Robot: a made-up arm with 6 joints.
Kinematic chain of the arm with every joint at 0, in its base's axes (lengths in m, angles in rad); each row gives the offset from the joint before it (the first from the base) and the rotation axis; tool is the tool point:
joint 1: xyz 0 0 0.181 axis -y
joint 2: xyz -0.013 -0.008 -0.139 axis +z
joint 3: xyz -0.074 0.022 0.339 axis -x
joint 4: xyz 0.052 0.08 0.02 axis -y
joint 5: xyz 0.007 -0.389 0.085 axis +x
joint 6: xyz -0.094 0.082 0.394 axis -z
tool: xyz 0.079 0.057 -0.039
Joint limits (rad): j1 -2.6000..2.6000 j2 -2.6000..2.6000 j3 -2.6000..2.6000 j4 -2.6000..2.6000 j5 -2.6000..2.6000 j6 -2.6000..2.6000
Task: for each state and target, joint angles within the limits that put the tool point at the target. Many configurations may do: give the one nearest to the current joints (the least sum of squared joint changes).
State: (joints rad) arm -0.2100 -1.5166 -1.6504 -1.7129 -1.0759 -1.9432
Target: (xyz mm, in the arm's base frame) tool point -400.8 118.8 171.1
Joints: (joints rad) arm 0.3538 -2.2661 -1.6115 -0.8723 -0.4362 -2.1703
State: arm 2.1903 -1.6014 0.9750 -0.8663 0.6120 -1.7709
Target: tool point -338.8 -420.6 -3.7
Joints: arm 2.2785 -1.8588 1.2503 -1.4028 -0.1055 -1.5510
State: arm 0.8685 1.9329 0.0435 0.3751 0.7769 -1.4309
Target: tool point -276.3 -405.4 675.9
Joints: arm 1.0316 1.6941 -0.0172 0.7050 0.3213 -1.4334
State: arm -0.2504 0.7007 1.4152 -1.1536 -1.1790 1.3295
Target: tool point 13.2 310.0 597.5
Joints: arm -0.1553 0.8523 1.0708 -0.7828 -0.6669 1.4998
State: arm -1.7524 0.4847 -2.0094 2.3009 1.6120 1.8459
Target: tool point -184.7 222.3 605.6
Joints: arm -2.1681 0.6861 -1.9637 2.2616 1.6251 1.7974
